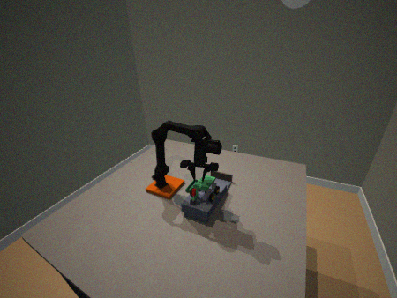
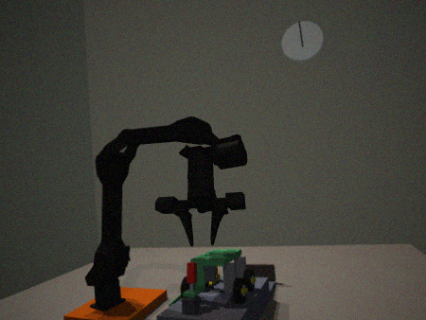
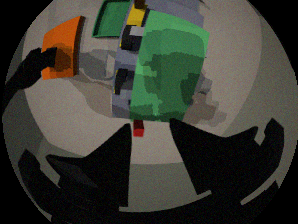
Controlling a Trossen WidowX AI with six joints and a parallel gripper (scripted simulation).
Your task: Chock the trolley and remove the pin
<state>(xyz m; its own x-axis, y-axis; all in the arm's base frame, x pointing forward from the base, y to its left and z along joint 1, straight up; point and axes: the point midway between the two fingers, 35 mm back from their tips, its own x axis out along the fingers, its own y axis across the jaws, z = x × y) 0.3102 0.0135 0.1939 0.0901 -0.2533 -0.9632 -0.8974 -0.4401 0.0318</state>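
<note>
Right now the red-headed stop pin is 6 cm below my gripper tip and 5 cm to the right of it. Also, from my gripper tip: trolley 8 cm below, 4 cm to the left, 1 cm ahead; grey ramp 14 cm below, 5 cm to the left; yellow chock 12 cm to the left, 10 cm below, 7 cm behind.
</note>
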